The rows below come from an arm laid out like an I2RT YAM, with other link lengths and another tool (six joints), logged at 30 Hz.
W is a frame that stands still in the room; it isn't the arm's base.
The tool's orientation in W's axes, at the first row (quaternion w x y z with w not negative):
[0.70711 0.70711 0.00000 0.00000]
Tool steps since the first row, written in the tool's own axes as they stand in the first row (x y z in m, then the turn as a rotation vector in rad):
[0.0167 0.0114 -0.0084 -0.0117 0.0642 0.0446]
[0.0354 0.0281 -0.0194 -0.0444 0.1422 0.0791]
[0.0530 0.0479 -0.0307 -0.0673 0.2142 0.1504]
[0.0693 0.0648 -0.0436 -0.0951 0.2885 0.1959]
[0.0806 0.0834 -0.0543 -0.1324 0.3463 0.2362]
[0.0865 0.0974 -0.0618 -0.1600 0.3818 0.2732]
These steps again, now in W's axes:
[0.0167 0.0084 0.0114 -0.0117 -0.0446 0.0642]
[0.0354 0.0194 0.0281 -0.0444 -0.0791 0.1422]
[0.0530 0.0307 0.0479 -0.0673 -0.1504 0.2142]
[0.0693 0.0436 0.0648 -0.0951 -0.1959 0.2885]
[0.0806 0.0543 0.0834 -0.1324 -0.2362 0.3463]
[0.0865 0.0618 0.0974 -0.1600 -0.2732 0.3818]

